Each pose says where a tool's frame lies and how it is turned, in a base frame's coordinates. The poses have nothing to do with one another.
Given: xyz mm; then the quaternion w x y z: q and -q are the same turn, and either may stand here.
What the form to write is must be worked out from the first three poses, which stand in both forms.
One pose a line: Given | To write
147 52 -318 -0.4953 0.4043 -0.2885 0.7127 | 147 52 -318 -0.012 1.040 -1.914
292 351 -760 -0.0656 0.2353 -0.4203 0.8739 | 292 351 -760 -0.986 1.005 -2.006
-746 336 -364 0.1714 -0.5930 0.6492 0.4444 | -746 336 -364 1.943 2.149 0.463
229 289 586 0.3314 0.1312 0.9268 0.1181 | 229 289 586 0.202 2.423 0.483
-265 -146 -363 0.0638 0.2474 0.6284 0.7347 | -265 -146 -363 1.109 1.483 1.859
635 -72 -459 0.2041 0.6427 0.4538 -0.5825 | 635 -72 -459 -2.190 1.811 -0.278
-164 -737 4 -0.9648 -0.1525 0.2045 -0.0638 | -164 -737 4 -2.435 0.516 2.567
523 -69 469 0.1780 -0.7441 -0.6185 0.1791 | 523 -69 469 3.053 2.631 -1.476
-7 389 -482 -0.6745 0.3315 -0.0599 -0.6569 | -7 389 -482 2.164 0.687 -0.620
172 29 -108 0.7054 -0.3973 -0.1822 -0.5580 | 172 29 -108 1.332 0.905 -2.670
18 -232 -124 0.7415 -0.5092 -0.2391 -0.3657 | 18 -232 -124 1.552 1.195 -2.468
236 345 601 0.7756 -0.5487 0.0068 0.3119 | 236 345 601 1.941 1.162 -1.176
